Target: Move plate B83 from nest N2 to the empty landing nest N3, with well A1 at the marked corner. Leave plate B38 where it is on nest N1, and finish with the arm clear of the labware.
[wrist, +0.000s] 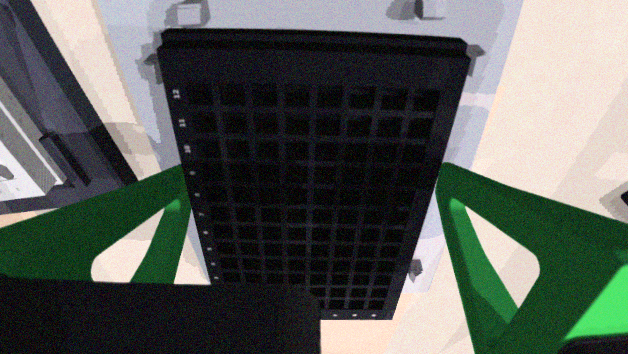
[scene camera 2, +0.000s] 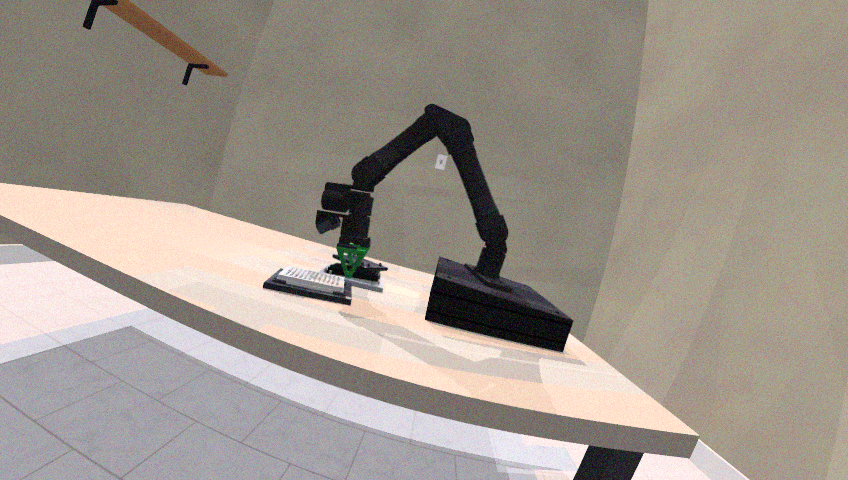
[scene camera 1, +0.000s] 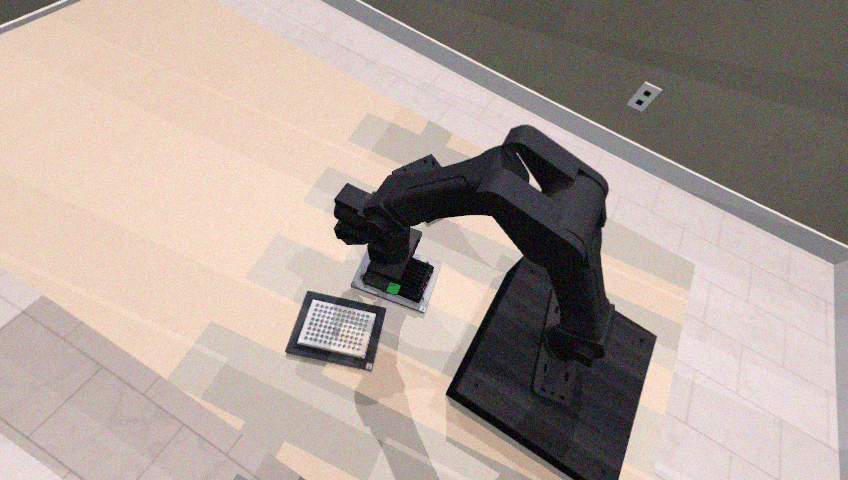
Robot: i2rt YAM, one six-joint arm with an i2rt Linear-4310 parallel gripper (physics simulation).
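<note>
A black 96-well plate [scene camera 1: 421, 279] [scene camera 2: 365, 274] [wrist: 310, 185] lies on a light grey nest [scene camera 1: 434, 280] [scene camera 2: 374, 286] [wrist: 300, 15]. In the wrist view its column 12 is at the top and its low-numbered end is partly hidden. My gripper [scene camera 1: 397, 276] [scene camera 2: 352, 272] [wrist: 314, 177] is open, its green fingers still down beside the plate's two long edges, very close to them. A white 96-well plate [scene camera 1: 338, 327] [scene camera 2: 309, 277] [wrist: 20, 170] sits on a dark nest [scene camera 1: 333, 358] [scene camera 2: 309, 294] [wrist: 95, 125] beside it. I cannot read plate or nest names, and cannot pick out a third nest.
The arm's black base block [scene camera 1: 505, 380] [scene camera 2: 493, 309] stands to the right of both nests. The table's front edge [scene camera 2: 333, 356] shows in scene camera 2. A wooden wall shelf [scene camera 2: 160, 35] hangs at the far upper left, away from the arm.
</note>
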